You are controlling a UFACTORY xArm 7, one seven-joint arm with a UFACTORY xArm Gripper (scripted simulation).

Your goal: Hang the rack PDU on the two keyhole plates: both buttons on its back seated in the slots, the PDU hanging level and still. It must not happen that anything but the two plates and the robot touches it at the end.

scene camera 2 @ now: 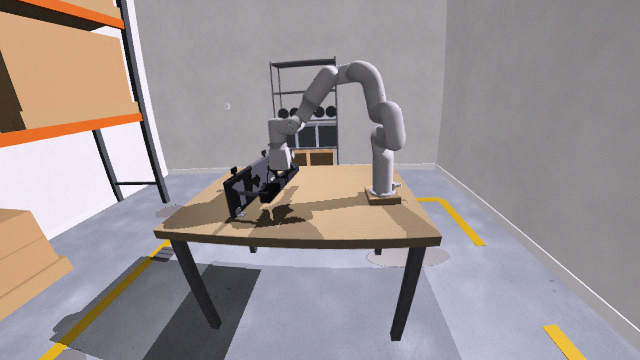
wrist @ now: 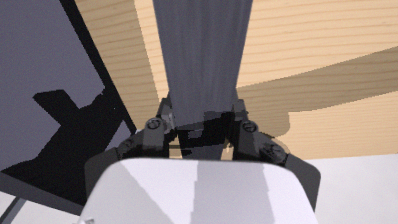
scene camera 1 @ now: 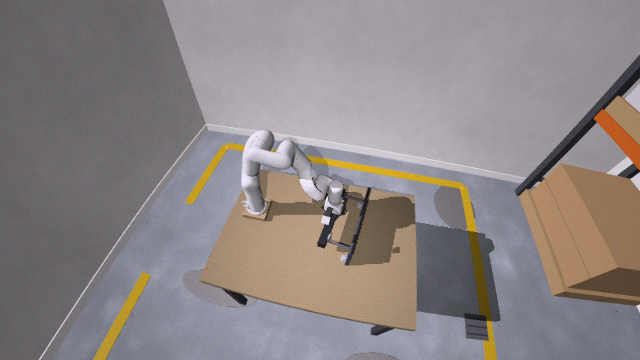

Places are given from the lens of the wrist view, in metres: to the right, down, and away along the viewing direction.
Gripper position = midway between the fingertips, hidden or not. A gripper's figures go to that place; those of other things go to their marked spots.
my gripper [wrist: 202,96]: 0.00, -0.01, 0.14
rack PDU [wrist: 202,54]: 0.00, -0.03, 0.07
panel [wrist: 67,109]: -0.15, 0.00, 0.15
The marked spots on the panel and the rack PDU are 0.17 m apart.
